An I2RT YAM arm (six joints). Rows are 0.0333 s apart.
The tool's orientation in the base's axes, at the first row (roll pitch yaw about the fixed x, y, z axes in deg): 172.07 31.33 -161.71
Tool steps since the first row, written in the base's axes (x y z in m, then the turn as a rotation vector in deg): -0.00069 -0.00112 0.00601 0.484 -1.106 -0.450; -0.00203 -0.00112 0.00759 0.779 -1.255 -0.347; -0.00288 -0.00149 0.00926 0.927 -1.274 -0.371; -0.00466 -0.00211 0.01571 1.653 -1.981 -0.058; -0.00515 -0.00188 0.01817 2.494 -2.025 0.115; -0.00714 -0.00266 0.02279 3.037 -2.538 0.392; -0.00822 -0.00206 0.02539 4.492 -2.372 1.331; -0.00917 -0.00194 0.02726 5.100 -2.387 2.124; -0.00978 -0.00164 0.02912 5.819 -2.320 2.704; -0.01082 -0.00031 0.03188 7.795 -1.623 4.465; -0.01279 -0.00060 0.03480 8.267 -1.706 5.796
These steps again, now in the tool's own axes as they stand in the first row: -0.00227 -0.00006 -0.00572 0.138 -1.252 0.273; -0.00200 0.00064 -0.00765 -0.115 -1.488 0.274; -0.00208 0.00081 -0.00955 -0.217 -1.564 0.354; -0.00382 0.00168 -0.01599 -0.779 -2.452 0.206; -0.00477 0.00237 -0.01822 -1.540 -2.790 0.422; -0.00535 0.00295 -0.02324 -1.987 -3.434 0.279; -0.00598 0.00422 -0.02575 -3.699 -3.723 0.182; -0.00622 0.00491 -0.02772 -4.601 -3.873 -0.222; -0.00677 0.00563 -0.02947 -5.503 -4.016 -0.373; -0.00772 0.00757 -0.03188 -8.209 -3.917 -0.778; -0.00756 0.00840 -0.03532 -9.261 -4.016 -1.718
